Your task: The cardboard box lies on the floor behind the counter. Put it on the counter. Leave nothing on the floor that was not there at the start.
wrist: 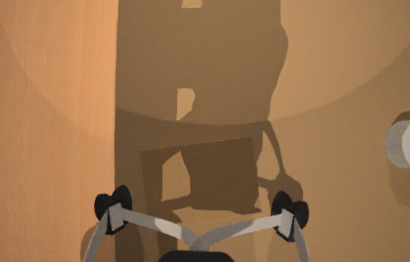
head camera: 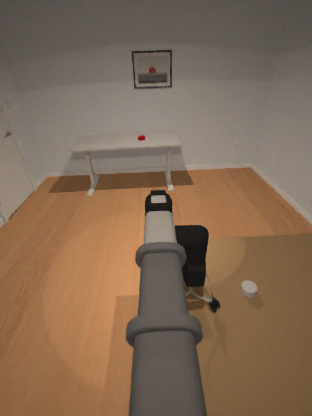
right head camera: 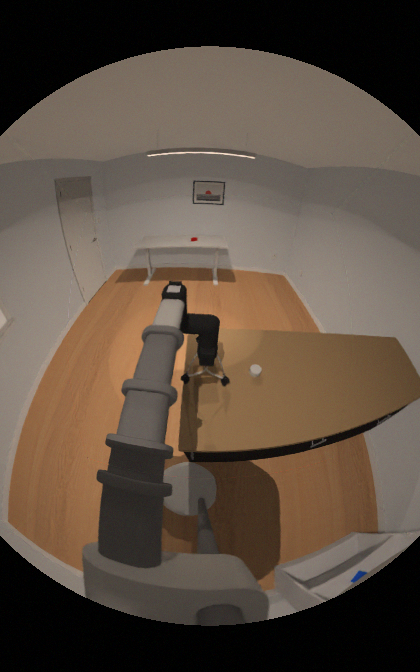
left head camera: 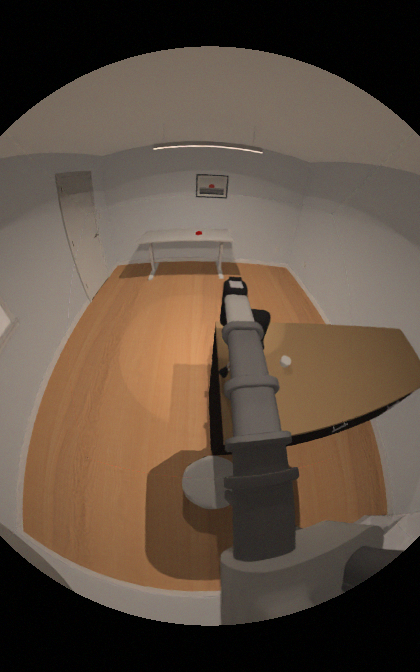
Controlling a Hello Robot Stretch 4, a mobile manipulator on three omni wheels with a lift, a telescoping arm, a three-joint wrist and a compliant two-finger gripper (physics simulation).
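Places are measured from the robot's base along level axes (x up, y back, z right), in millimetres.
Pixels of known places: gripper, fingertip midpoint: (wrist: 201,204) (head camera: 189,309).
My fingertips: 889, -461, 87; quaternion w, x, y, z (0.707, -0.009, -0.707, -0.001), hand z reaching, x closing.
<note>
Behind a point stands the place of what it marks, as x, y, z.
The counter (head camera: 280,350) @(883, -340, 319) (left head camera: 340,370) (right head camera: 310,400) (wrist: 340,60) @(883, -609, 228) has a flat tan top and dark sides and stands to the right of the arm. My gripper (right head camera: 205,380) (wrist: 201,204) @(889, -461, 87) hangs above the counter's left end, pointing down, with its two black fingertips wide apart. No object shows between them. In the wrist view the gripper and arm cast dark, overlapping shadows on the counter top. In the head camera view the arm hides part of the gripper. I cannot make out the cardboard box in any view; part of the floor beyond and beside the counter is hidden by it and the arm.
A white round cup (head camera: 249,288) @(907, -516, 298) (left head camera: 285,361) (right head camera: 256,370) (wrist: 399,144) @(904, -524, 275) stands on the counter, right of the gripper. A white table (head camera: 115,142) @(693, -3046, -564) with a small red object (head camera: 141,138) @(721, -3096, -196) stands by the far wall. A pale grey disc (left head camera: 207,482) is near the counter's near end.
</note>
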